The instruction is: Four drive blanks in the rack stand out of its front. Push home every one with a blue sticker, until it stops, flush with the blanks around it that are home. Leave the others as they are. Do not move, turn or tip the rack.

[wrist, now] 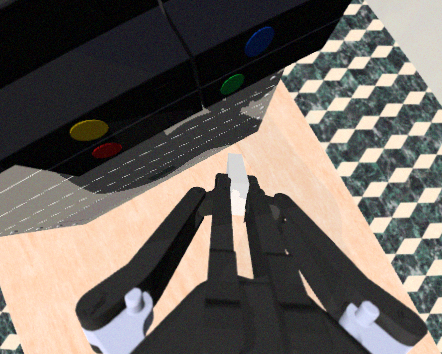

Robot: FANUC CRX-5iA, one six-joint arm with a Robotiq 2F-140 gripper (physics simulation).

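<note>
The dark rack (30, 60) fills the upper left of the wrist view, tilted in the picture. A blank with a blue sticker (259, 41) is at the right, above a blank with a green sticker (232, 84). Left of a dark seam, a blank with a yellow sticker (89, 130) is above one with a red sticker (107, 150). How far each blank stands out is hard to tell in the dark. My gripper (233, 166) is shut and empty, its pale fingertips together. In the picture they lie below the green sticker, apart from the blanks.
A grey, dotted surface (45, 207) shows below the dark fronts, partly in shadow. A light wooden table top (165, 230) lies under the gripper. Its right edge runs diagonally beside a green and cream patterned floor (370, 150).
</note>
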